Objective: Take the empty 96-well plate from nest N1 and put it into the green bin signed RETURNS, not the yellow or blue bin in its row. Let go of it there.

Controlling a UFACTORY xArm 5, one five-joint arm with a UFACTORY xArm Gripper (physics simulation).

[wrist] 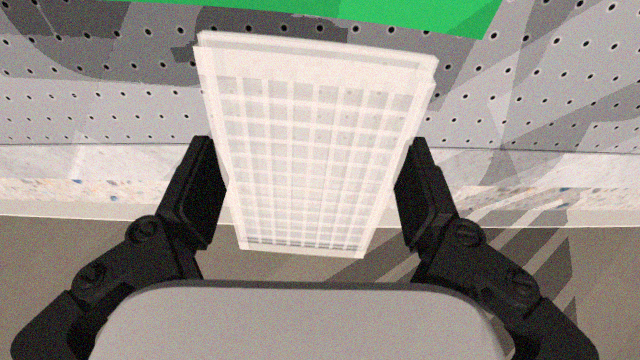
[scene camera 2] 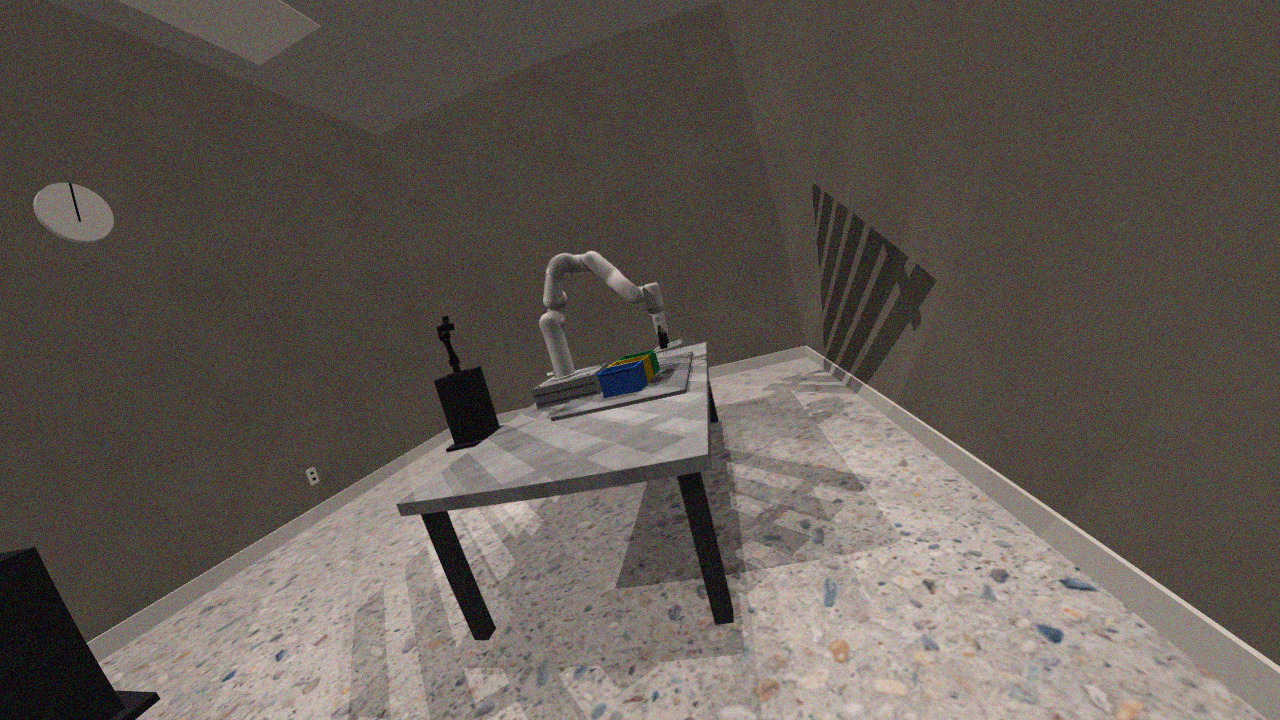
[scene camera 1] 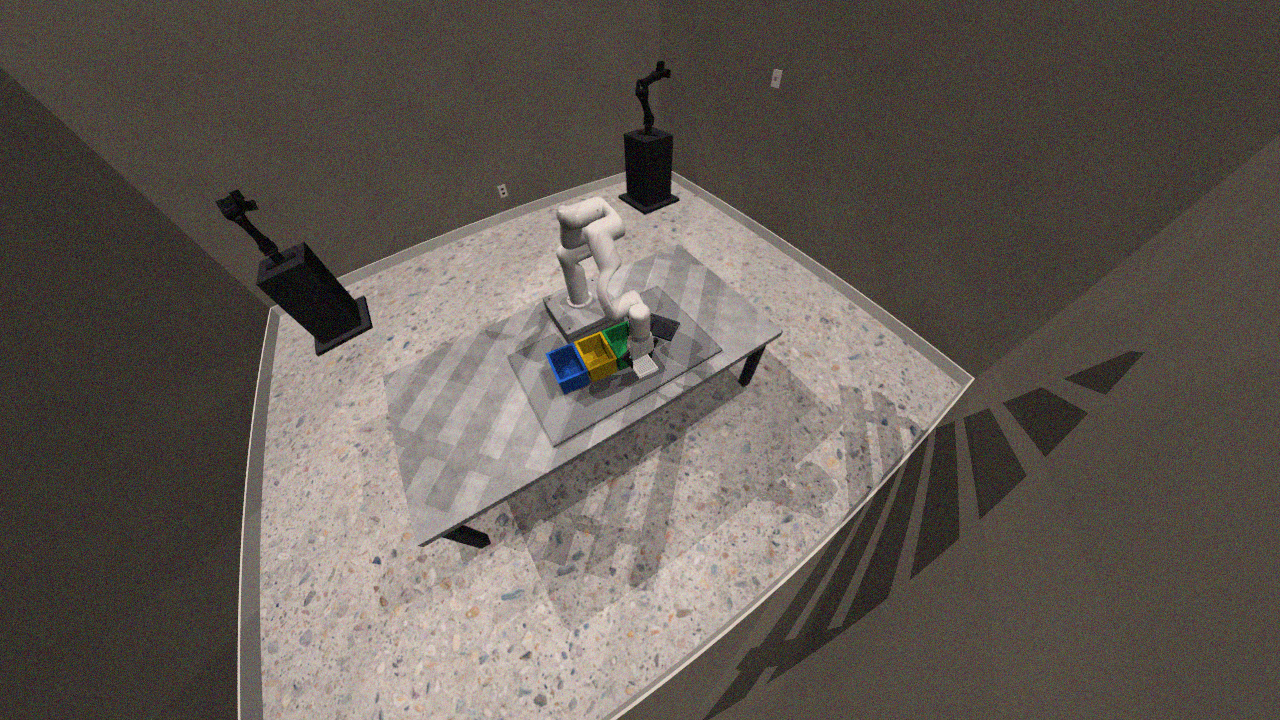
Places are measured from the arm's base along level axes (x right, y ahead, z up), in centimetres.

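Where they show: gripper, between the fingertips: (wrist: 309,157) (scene camera 2: 665,347) (scene camera 1: 640,360); arm's base, origin of its link: (scene camera 2: 566,376) (scene camera 1: 579,299).
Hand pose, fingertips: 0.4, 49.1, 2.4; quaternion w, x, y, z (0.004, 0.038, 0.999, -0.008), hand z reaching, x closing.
Observation:
Each offset is from my fingertips to the top centre of the thing, as dx, dy, dz. Level surfaces: height alone.
My gripper (scene camera 1: 641,357) (scene camera 2: 663,342) (wrist: 309,157) is shut on the pale, translucent 96-well plate {+0.2, +1.4, +1.7} (scene camera 1: 645,366) (scene camera 2: 674,343) (wrist: 317,120), with one black finger at each long side. The plate is in the air over the pegboard, on the front side of the green bin (scene camera 1: 616,336) (scene camera 2: 655,358) (wrist: 425,17). In the wrist view, part of the green bin shows beyond the plate's far end. The arm and gripper partly hide the green bin in scene camera 1. Its sign cannot be read.
The yellow bin {+11.3, -16.5, -0.6} (scene camera 1: 604,370) stands beside the green one, with the blue bin (scene camera 1: 574,381) (scene camera 2: 623,378) at the row's end. A dark flat holder {-23.9, -16.2, -8.8} (scene camera 1: 665,326) lies behind the gripper. The perforated board {dz -10.6} (scene camera 1: 559,428) lies on the table {dz -11.9} (scene camera 1: 447,483). Two black pedestals stand beyond the table.

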